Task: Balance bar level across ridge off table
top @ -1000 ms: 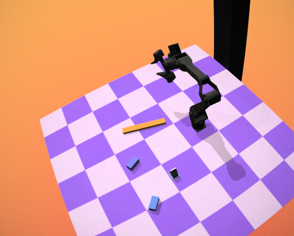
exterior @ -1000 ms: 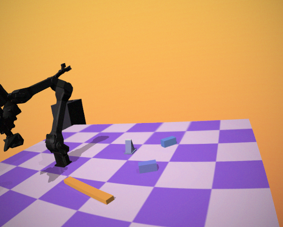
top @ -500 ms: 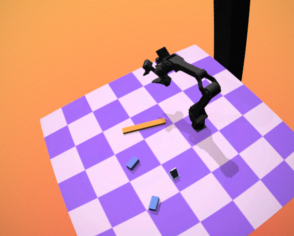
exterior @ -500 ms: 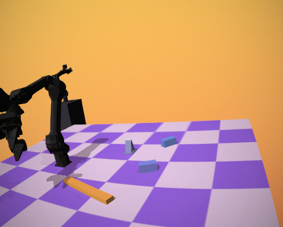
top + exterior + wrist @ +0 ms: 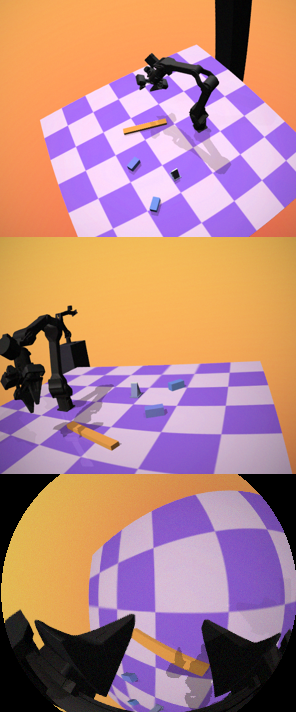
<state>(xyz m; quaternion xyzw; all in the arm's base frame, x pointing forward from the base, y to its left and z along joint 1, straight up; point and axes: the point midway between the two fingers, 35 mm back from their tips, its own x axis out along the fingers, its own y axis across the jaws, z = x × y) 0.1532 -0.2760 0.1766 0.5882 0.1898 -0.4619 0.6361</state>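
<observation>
My gripper tip is 140 mm above the orange bar, 120 mm to the right of it and 90 mm short of it.
</observation>
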